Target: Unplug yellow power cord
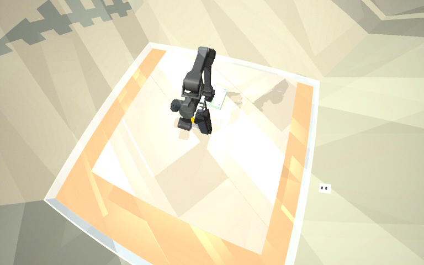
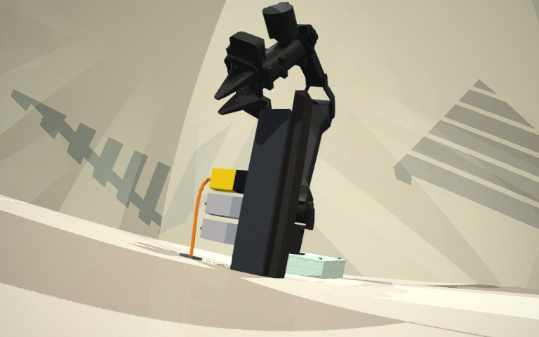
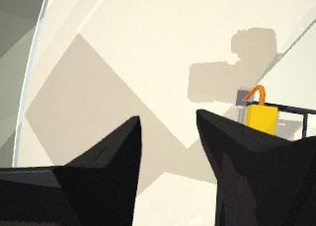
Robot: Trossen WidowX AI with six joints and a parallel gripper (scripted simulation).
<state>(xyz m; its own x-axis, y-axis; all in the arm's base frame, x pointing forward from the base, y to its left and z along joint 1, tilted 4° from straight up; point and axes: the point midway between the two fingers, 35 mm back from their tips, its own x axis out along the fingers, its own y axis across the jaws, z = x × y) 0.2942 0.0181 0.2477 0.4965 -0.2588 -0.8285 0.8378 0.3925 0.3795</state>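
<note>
Now: gripper tip 8 cm past the yellow plug, 1 cm to the right of it and 10 cm above it. The rest, counted from my gripper tip: power strip (9 cm behind, 8 cm to the left, 12 cm below).
</note>
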